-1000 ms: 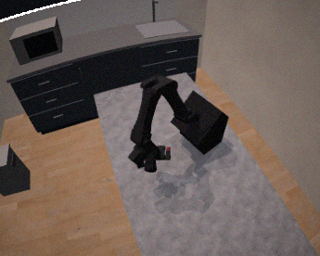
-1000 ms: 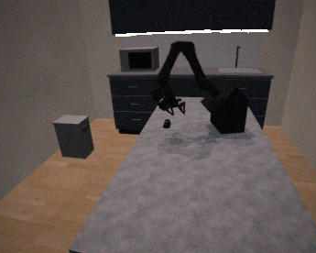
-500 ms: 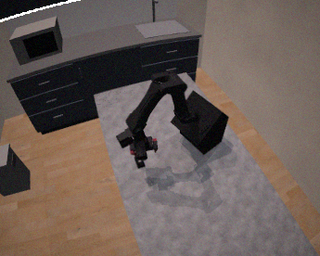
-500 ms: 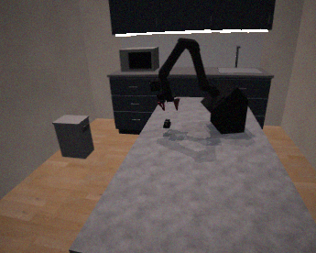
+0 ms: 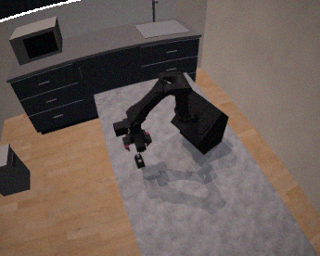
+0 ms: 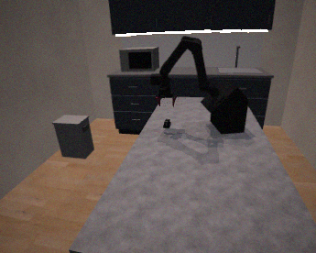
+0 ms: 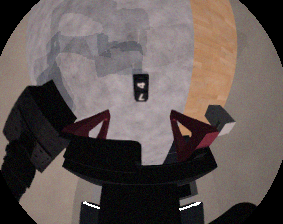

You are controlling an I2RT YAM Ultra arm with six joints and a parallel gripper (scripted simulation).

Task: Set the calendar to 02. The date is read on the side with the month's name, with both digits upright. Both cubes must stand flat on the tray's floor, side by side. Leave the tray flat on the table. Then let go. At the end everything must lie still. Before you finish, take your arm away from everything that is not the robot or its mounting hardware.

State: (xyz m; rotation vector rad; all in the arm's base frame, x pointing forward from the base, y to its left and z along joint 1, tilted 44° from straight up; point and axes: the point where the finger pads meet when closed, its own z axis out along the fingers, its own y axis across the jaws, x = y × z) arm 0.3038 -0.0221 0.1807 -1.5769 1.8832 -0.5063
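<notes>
Now: hand 14 cm above the dark calendar cube. From my hand the other things lie so: dark tray: 16 cm below, 1 cm to the right.
</notes>
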